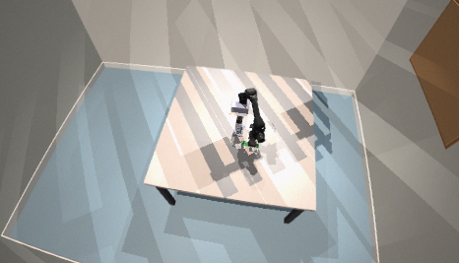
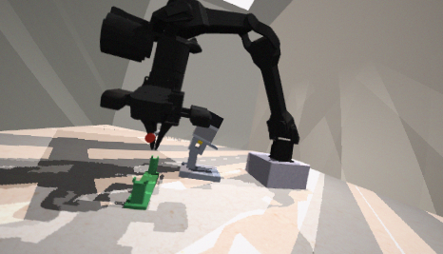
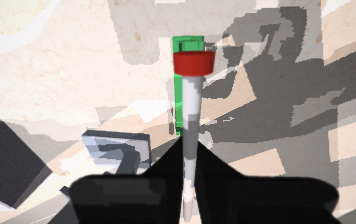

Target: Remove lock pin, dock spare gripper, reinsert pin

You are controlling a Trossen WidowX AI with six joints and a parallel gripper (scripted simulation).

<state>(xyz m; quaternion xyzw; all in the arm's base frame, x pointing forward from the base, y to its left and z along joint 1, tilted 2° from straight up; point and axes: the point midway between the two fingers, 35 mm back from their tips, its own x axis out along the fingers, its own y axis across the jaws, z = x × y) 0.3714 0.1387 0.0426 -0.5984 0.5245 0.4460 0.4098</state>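
Now: gripper tip 1 cm to the right of the green rack and 5 cm above it. Also, from my gripper tip: spare gripper (10 cm behind, 11 cm to the right, 5 cm above); mount (10 cm behind, 11 cm to the right, 2 cm below).
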